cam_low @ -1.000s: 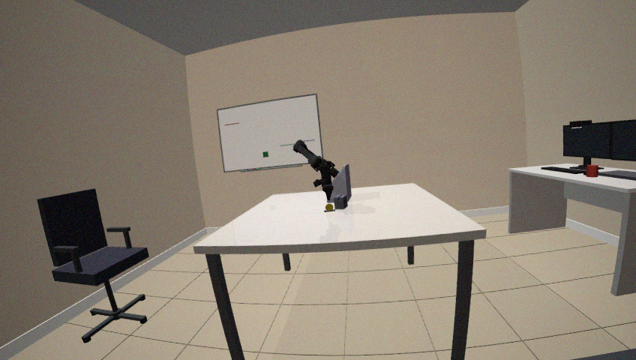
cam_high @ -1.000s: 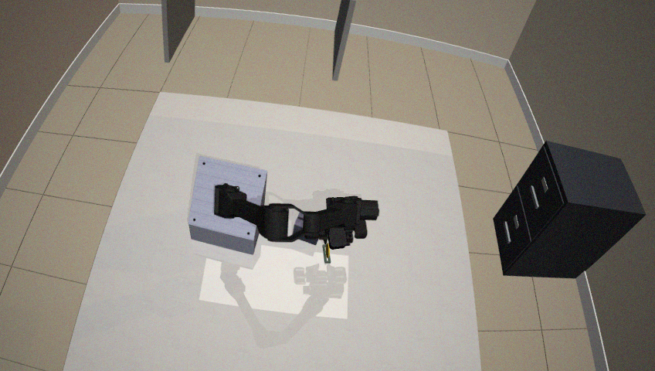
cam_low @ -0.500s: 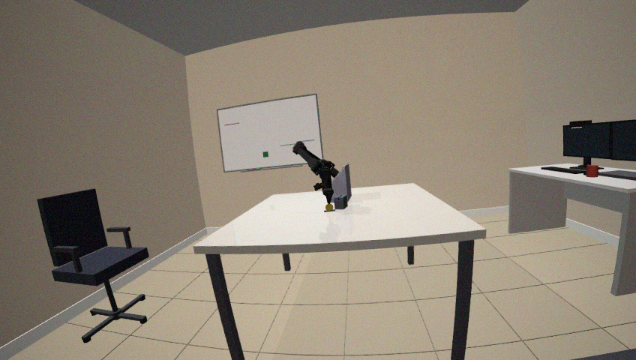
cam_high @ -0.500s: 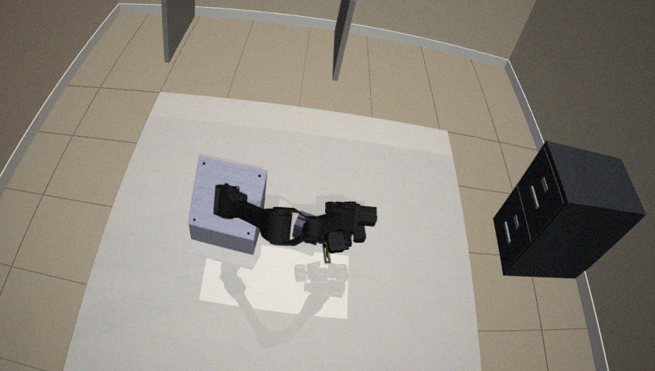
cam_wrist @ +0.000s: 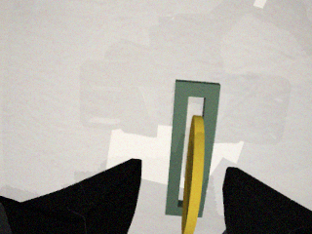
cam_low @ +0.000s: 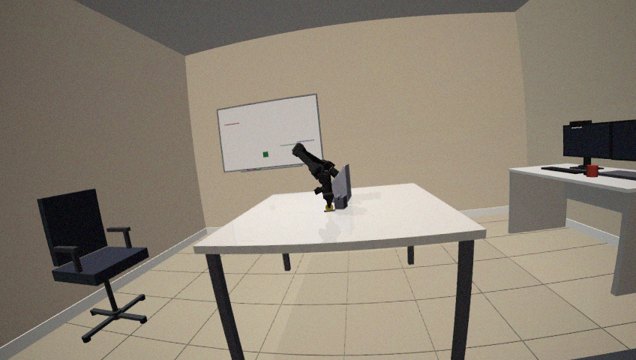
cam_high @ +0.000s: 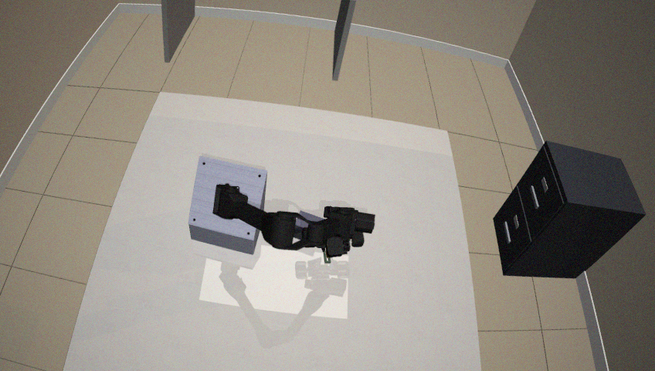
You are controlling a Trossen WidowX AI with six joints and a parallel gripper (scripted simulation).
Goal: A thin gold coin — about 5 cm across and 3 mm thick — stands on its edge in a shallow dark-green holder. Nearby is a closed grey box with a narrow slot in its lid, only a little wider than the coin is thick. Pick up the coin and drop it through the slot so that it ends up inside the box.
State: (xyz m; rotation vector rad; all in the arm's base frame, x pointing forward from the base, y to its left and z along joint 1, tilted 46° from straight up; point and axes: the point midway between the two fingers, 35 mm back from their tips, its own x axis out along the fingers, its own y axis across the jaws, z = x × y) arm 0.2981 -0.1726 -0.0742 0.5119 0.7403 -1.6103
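Now: gripper tip right at the gold coin.
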